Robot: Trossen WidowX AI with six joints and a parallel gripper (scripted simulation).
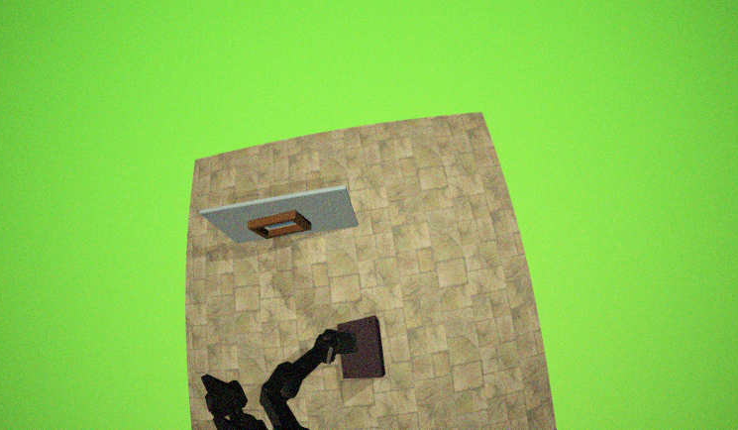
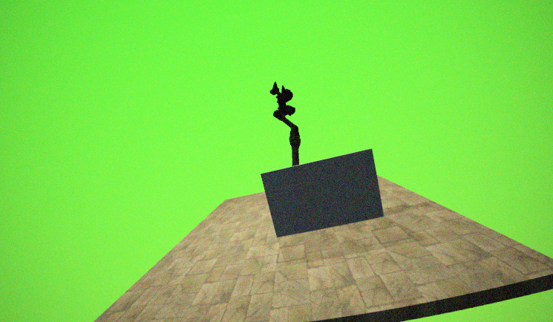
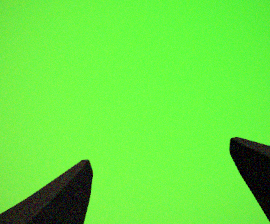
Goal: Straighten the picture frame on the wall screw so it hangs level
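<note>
Right now the picture frame is 500 mm ahead of my gripper tip, 80 mm to the left of it and 630 mm below it. From my gripper tip the other things lie so: wall panel (510 mm ahead, 80 mm to the left, 640 mm below).
</note>
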